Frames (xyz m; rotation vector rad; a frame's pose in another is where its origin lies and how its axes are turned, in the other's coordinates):
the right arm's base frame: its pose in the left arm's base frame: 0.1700 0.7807 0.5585 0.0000 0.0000 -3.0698
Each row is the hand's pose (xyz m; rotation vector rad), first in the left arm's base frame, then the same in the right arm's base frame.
Working: the left arm's base frame: its pose in the right arm's base frame: 0.2256 0.7665 -0.5585 0.0000 0.0000 3.0698

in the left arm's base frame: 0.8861 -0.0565 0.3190 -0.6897 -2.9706 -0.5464
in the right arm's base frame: -0.6542 0.8864 -0.2395 2.6889 -0.7269 0.0435
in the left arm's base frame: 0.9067 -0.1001 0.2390 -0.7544 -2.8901 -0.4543
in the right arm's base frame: -0.6716 0.9314 -0.3195 2.7125 -0.8131 0.1569
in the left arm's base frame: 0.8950 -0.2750 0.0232 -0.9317 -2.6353 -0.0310
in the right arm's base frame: -0.6474 1.1050 -0.5353 2.8476 -1.1233 0.5338
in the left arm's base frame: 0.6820 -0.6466 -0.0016 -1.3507 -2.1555 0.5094
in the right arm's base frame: -0.4083 1.4603 -0.5601 -2.2091 1.4973 -0.7827
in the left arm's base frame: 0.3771 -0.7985 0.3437 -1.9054 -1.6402 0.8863
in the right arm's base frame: -0.0933 1.5900 -0.2148 -1.5092 1.8861 -0.6513
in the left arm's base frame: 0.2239 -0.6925 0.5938 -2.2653 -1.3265 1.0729
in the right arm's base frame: 0.0519 1.4733 0.0353 -1.1136 2.0686 -0.4252
